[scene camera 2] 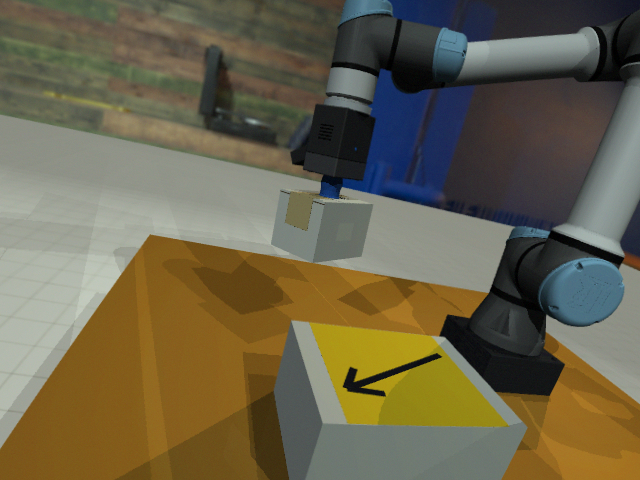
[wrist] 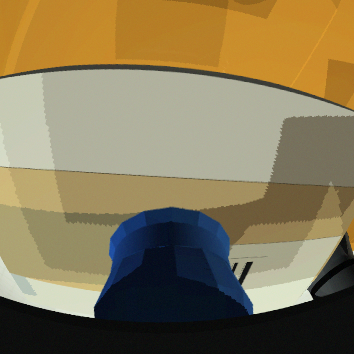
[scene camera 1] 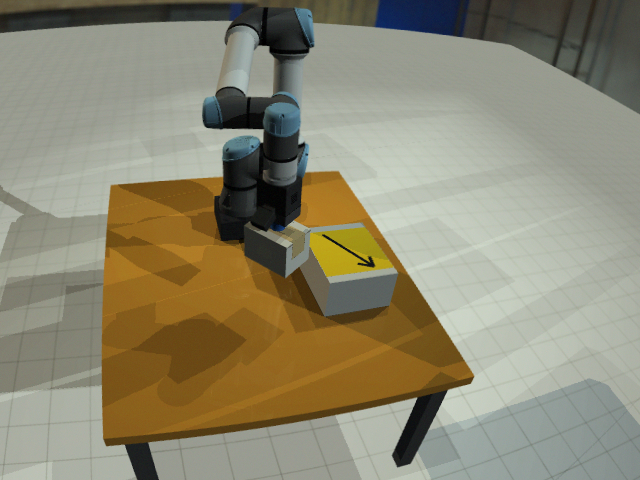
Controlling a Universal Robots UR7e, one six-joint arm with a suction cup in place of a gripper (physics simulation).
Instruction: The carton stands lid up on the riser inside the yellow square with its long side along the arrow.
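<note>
My gripper, a blue suction cup (scene camera 1: pixel 279 227) (scene camera 2: pixel 330 187) (wrist: pixel 170 260), is on the lid of a white carton (scene camera 1: pixel 265 249) (scene camera 2: pixel 342 232) (wrist: pixel 150 125) with tan tape. The carton hangs lid up and about level in the air, beside the riser. Its long side runs roughly parallel to the arrow, with a taped end towards the arrow's head side. The grey riser (scene camera 1: pixel 361 295) (scene camera 2: pixel 413 452) has a yellow square (scene camera 1: pixel 330 258) (scene camera 2: pixel 361 341) on top, with a black arrow (scene camera 1: pixel 346 249) (scene camera 2: pixel 392 370). The riser does not show in the wrist view.
The riser stands on the orange table (scene camera 1: pixel 206 403) (scene camera 2: pixel 103 387) (wrist: pixel 75 30). The arm's dark base (scene camera 1: pixel 230 222) (scene camera 2: pixel 522 372) stands at the table's back in scene camera 1. The riser's near wall and upper edges lie close beside the hanging carton in that view.
</note>
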